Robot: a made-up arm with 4 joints.
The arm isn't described. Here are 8 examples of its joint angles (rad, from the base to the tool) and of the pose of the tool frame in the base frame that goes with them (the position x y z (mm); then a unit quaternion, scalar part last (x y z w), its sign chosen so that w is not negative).
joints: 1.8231 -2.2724 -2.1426 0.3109
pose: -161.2 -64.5 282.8 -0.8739 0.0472 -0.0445 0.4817
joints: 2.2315 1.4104 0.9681 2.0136
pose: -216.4 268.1 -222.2 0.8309 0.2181 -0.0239 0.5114
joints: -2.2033 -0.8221 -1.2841 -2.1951
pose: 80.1 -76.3 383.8 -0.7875 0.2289 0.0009 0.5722
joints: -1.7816 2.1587 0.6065 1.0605
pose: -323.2 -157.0 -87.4 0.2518 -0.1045 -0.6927 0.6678
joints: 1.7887 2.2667 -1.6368 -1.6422
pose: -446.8 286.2 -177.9 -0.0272 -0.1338 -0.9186 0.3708
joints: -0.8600 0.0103 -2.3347 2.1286
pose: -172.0 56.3 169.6 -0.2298 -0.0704 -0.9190 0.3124
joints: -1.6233 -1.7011 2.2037 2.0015
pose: -258.0 150.7 161.0 -0.0700 0.2220 -0.9011 0.3658
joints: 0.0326 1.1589 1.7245 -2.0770
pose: -213.7 273.6 97.9 0.8194 0.1377 -0.2427 0.5008
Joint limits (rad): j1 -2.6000..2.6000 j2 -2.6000..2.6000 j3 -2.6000..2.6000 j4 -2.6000..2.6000
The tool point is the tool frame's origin. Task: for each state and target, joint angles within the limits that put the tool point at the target. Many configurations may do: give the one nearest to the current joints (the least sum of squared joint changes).
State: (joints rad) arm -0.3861 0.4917 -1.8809 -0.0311
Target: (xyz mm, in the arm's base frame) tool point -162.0 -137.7 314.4
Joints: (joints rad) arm 0.1624 1.2728 -1.9008 0.6667
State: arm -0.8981 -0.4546 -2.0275 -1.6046
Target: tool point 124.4 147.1 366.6
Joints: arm -0.8301 -0.5353 -2.0526 -2.3988
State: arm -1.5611 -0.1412 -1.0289 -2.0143
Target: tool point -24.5 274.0 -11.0
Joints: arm -0.7923 -0.7442 -0.6434 -1.3688
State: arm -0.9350 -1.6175 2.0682 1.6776
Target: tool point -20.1 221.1 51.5
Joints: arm -0.9480 -1.2294 1.6146 2.1333
